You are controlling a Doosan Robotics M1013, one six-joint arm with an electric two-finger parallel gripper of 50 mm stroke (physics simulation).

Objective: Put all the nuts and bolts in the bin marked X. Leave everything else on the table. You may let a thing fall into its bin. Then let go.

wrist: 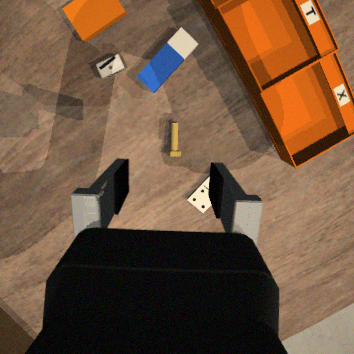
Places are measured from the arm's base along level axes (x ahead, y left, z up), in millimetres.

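Where they show: gripper, fingertip midpoint: (168,177).
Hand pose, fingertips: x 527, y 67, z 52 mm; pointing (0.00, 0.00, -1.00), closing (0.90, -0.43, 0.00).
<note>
After its pixels a point has its place.
A brass-coloured bolt (174,138) @(z -71, x 532, y 72 mm) lies on the table at the middle of the view, its head toward the gripper and its shaft pointing away. My gripper (168,177) @(z 52, x 526, y 67 mm) is open and empty, above the table, with the bolt ahead of the gap between its fingers. The bin marked X (341,94) @(z -45, x 703, y 53 mm) is the end compartment of an orange divided box at the right. The visible part of its floor shows no objects.
A white domino (199,198) @(z -73, x 531, y -2 mm) lies partly hidden under the right finger. A blue and white eraser (167,61) @(z -67, x 556, y 146 mm), a small whitish sharpener (110,66) @(z -69, x 502, y 165 mm) and an orange block (94,17) @(z -70, x 508, y 215 mm) lie farther off. The compartment marked T (310,12) @(z -38, x 692, y 136 mm) adjoins X.
</note>
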